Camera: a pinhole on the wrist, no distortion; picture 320 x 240 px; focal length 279.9 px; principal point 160.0 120.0 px. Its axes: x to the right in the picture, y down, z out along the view. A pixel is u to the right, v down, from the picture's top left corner.
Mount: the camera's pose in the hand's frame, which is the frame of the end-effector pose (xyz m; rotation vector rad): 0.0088 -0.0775 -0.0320 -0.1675 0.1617 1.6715
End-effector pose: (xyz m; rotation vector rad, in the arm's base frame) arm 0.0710 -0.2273 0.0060 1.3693 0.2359 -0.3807
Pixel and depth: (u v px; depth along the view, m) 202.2 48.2 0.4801
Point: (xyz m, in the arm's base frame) 0.1955 -0.6398 0.1363
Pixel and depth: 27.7 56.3 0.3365
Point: 0.0794 -0.5861 -0.1086
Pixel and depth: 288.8 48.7 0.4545
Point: 0.2294 -0.5657 0.2493
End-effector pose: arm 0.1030 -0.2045 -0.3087 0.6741 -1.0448 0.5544
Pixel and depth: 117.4 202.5 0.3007
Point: -0.0407 -0.4587 -0.3047
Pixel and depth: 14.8 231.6 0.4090
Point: -0.0439 -0.6669 -0.3448
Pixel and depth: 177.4 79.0 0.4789
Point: -0.1634 -0.4743 -0.0870
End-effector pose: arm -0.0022 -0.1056 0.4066 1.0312 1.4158 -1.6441
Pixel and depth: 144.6 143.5 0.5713
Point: -0.0413 -0.6341 0.4853
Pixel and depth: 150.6 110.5 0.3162
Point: -0.0605 -0.3799 0.4223
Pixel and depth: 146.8 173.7 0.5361
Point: -0.0207 -0.5970 0.5352
